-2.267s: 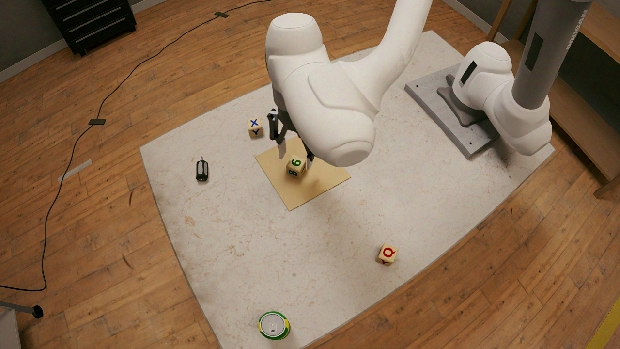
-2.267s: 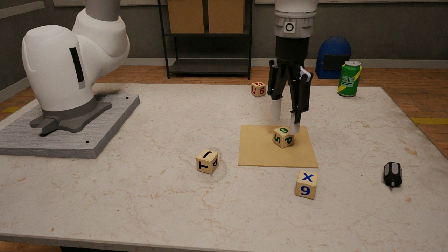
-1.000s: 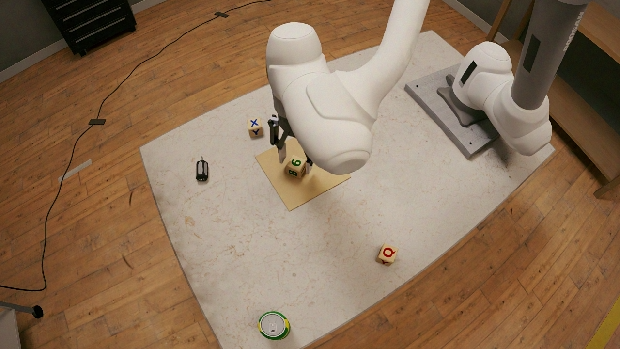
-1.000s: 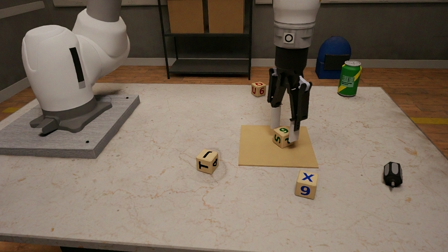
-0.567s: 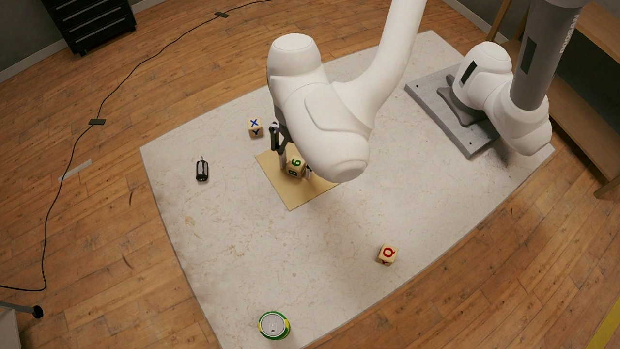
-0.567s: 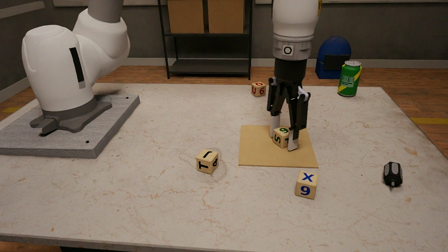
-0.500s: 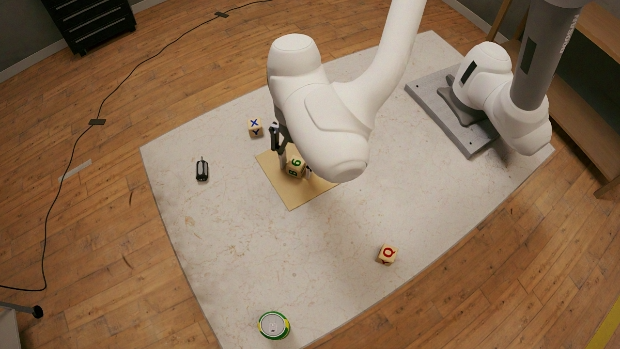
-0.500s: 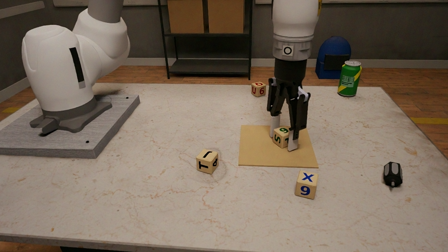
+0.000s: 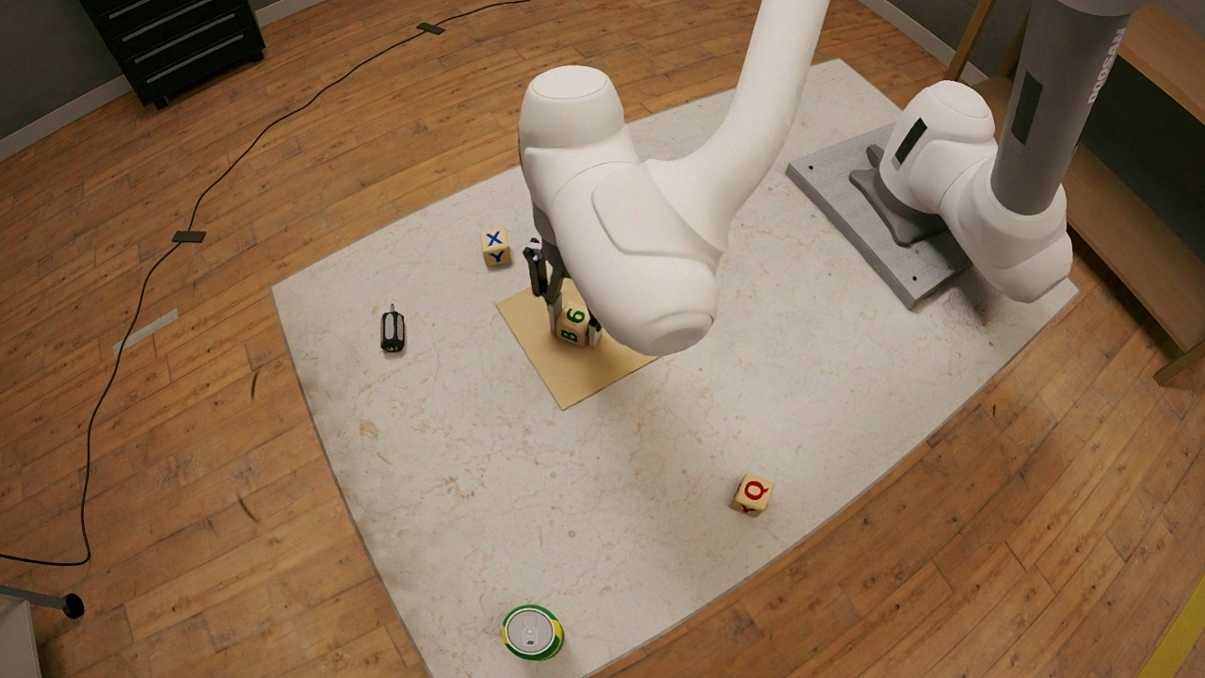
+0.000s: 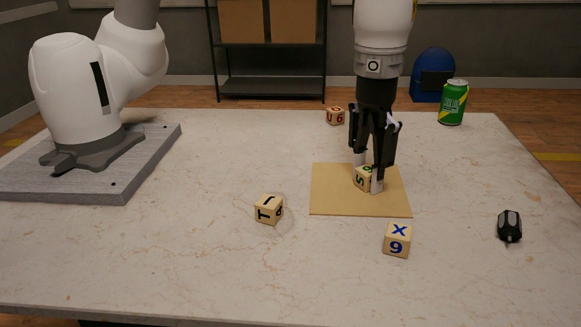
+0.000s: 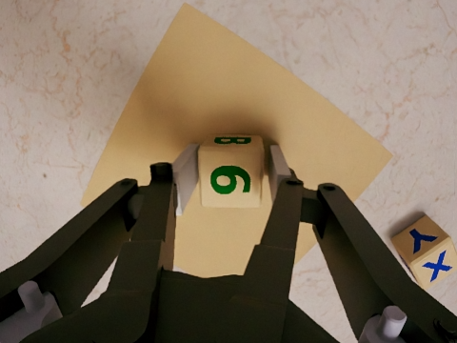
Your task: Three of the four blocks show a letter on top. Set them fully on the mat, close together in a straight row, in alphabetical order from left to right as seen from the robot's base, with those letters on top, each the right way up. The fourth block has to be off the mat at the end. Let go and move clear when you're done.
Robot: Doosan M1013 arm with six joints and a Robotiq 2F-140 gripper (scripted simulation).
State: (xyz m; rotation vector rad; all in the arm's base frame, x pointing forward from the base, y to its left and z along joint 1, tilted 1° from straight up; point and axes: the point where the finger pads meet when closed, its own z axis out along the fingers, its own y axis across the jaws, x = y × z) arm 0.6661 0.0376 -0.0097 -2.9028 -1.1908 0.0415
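The tan mat lies 30 mm below my hand, 20 mm behind it and 10 mm to the right of it. The rest, counted from my hand: black tool (260 mm ahead, 100 mm to the right, 20 mm below); then green can (400 mm to the left, 200 mm ahead, 30 mm above).
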